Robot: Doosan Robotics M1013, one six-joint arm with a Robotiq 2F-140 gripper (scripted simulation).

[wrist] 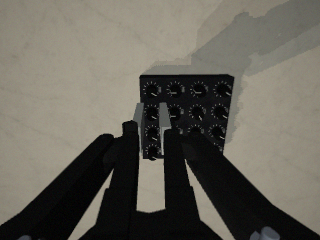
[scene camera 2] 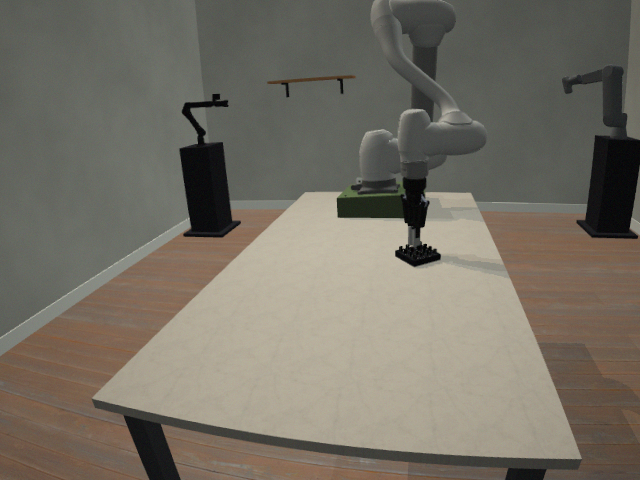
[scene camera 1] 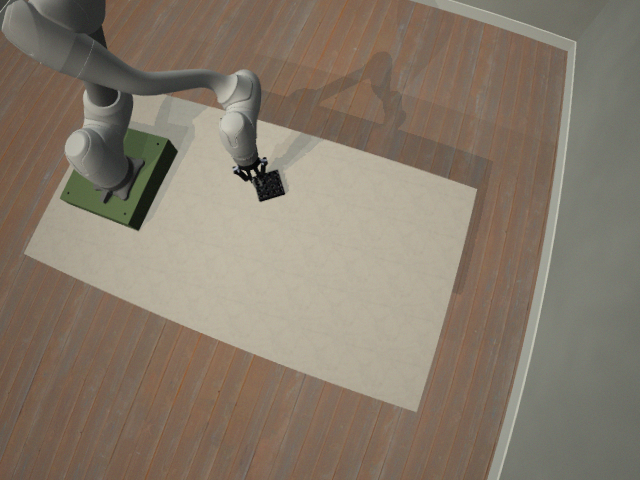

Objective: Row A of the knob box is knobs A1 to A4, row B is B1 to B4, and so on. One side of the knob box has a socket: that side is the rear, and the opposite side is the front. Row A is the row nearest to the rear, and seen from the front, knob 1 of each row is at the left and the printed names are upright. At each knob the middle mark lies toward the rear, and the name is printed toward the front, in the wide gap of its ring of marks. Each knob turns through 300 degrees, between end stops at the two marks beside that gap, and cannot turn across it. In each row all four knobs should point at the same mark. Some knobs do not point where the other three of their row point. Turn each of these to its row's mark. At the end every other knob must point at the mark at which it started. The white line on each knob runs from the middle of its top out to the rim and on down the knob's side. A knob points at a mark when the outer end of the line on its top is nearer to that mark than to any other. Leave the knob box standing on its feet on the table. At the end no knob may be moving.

Path:
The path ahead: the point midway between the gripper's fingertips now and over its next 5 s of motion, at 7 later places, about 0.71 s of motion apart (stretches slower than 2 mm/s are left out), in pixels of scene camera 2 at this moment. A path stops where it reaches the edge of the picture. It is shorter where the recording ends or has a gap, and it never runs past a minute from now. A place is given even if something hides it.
My gripper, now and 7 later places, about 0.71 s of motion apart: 413,245; 414,236; 430,232; 430,235; 430,242; 430,244; 430,248; 430,243

